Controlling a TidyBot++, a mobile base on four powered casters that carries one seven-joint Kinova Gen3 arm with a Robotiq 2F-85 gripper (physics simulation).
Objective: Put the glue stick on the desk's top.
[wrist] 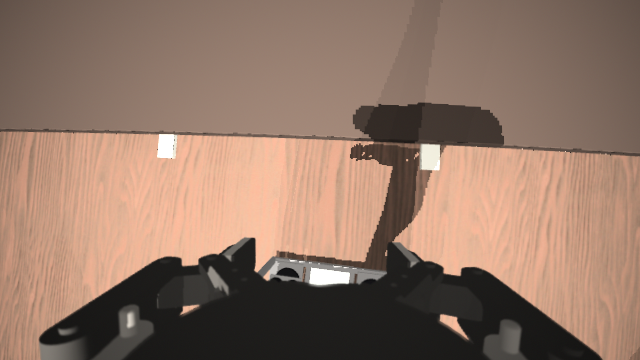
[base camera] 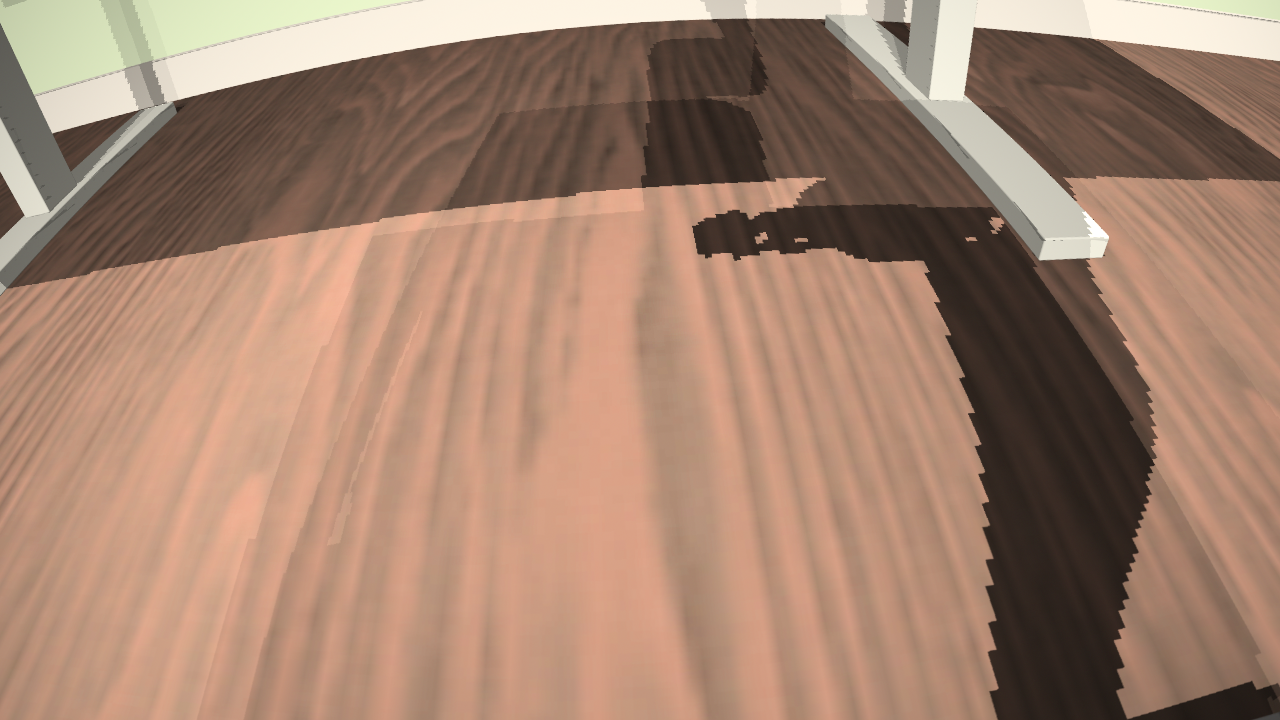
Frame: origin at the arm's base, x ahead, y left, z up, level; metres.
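Where they show: gripper, fingertip midpoint: (wrist: 321, 254).
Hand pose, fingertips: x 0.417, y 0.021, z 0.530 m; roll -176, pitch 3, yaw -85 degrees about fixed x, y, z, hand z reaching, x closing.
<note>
Things, the pixels of their top centre, and the offset from my fingertips. "spot": a spot on its surface instead. Level surfaces: height alone.
- desk's top, its level: 0.206 m down
- desk's right leg, surface spot: (base camera: 948, 53) spot: 0.837 m down, 0.488 m ahead, 0.388 m right
- left leg, surface spot: (base camera: 31, 143) spot: 0.805 m down, 0.448 m ahead, 0.825 m left
- wood floor, its level: 0.926 m down
The desk's top (wrist: 200, 65) is a plain brown surface across the upper part of the wrist view, its front edge running nearly level across the picture. My gripper (wrist: 321, 254) is open with nothing between its fingers. It hangs above the floor in front of the desk's edge. The glue stick does not show in either view. In the base camera view the desk's right leg (base camera: 948, 53) and left leg (base camera: 31, 143) stand on long pale feet.
The wood floor (base camera: 537, 402) (wrist: 100, 200) lies in front of the desk and under it, with the arm's dark shadow across it. The ends of two pale desk feet (wrist: 166, 146) (wrist: 430, 157) stick out below the desk's edge. A pale wall base (base camera: 447, 22) runs behind. Part of my base (wrist: 330, 276) shows between the fingers.
</note>
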